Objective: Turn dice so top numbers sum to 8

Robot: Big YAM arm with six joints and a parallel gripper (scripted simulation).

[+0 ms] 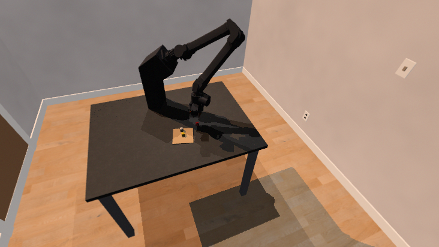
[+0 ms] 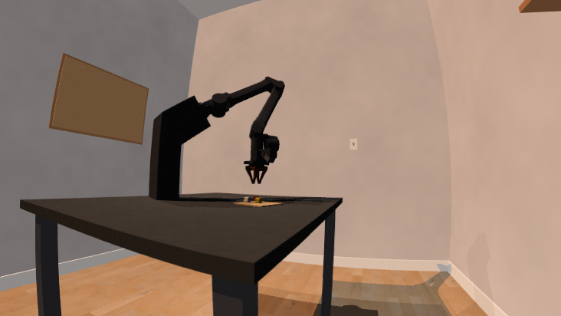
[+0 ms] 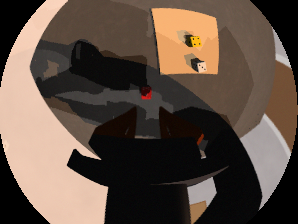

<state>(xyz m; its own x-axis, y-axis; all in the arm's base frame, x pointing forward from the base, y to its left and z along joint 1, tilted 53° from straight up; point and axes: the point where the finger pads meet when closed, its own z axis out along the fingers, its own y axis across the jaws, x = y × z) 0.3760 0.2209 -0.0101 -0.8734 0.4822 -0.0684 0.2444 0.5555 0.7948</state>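
The red die lies 80 mm below my hand. From my hand the other things lie so: yellow die (80 mm ahead, 110 mm to the right, 70 mm below); then tan mat (90 mm ahead, 110 mm to the right, 80 mm below); then white die (30 mm ahead, 120 mm to the right, 70 mm below).
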